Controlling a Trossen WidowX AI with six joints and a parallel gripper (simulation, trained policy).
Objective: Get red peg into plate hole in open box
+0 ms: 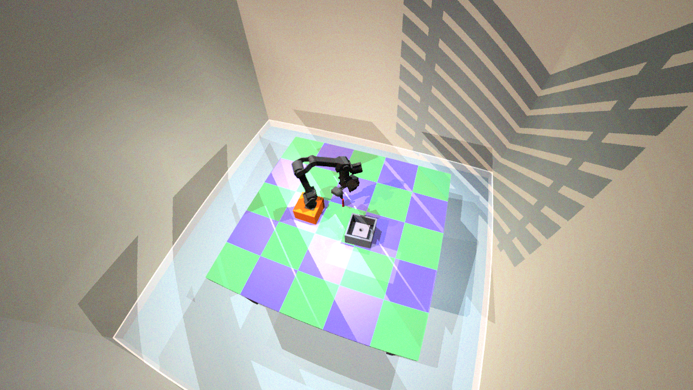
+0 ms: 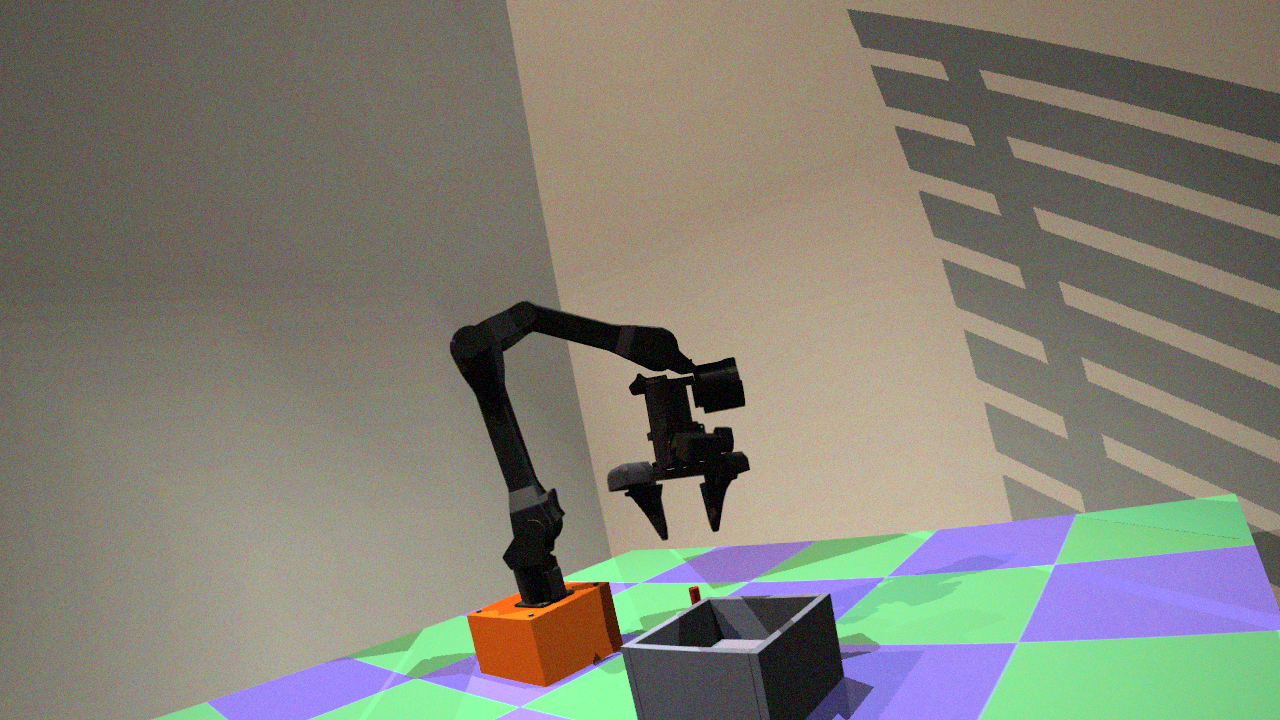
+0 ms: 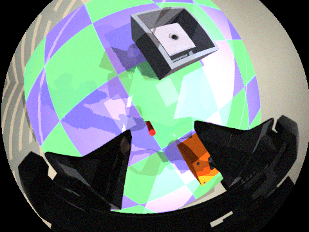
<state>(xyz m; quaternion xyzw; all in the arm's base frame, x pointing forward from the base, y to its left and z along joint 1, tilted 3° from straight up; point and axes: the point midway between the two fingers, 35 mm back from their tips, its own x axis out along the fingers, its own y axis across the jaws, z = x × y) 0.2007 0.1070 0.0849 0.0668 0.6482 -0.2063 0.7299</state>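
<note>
The red peg is 120 mm below my gripper tip, 30 mm behind it and 20 mm to the left of it. Round my gripper tip: white plate: 150 mm to the right, 140 mm ahead, 110 mm below; then grey box: 150 mm to the right, 140 mm ahead, 130 mm below.
</note>
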